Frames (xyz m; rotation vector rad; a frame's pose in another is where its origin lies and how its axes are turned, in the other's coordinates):
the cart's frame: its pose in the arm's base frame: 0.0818 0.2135 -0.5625 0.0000 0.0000 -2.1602
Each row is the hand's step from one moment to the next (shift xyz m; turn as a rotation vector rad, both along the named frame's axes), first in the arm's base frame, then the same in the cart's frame.
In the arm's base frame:
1: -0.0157 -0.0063 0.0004 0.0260 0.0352 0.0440
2: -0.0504 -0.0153 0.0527 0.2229 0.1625 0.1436
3: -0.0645 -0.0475 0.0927 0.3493 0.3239 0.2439
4: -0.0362 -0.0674 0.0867 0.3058 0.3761 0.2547
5: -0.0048 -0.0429 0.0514 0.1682 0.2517 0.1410
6: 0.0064 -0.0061 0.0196 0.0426 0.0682 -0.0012
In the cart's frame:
1: 0.0140 -0.0095 0.0004 -0.0437 0.0020 0.0440
2: 0.0407 -0.0334 0.0527 -0.2590 0.0950 0.1436
3: 0.0753 -0.0272 0.0927 -0.4634 0.1103 0.2439
4: 0.0762 0.0074 0.0867 -0.4826 0.0451 0.2547
5: 0.0383 0.0199 0.0514 -0.3027 -0.0001 0.1410
6: 0.0015 0.0087 0.0196 -0.0804 -0.0025 -0.0012

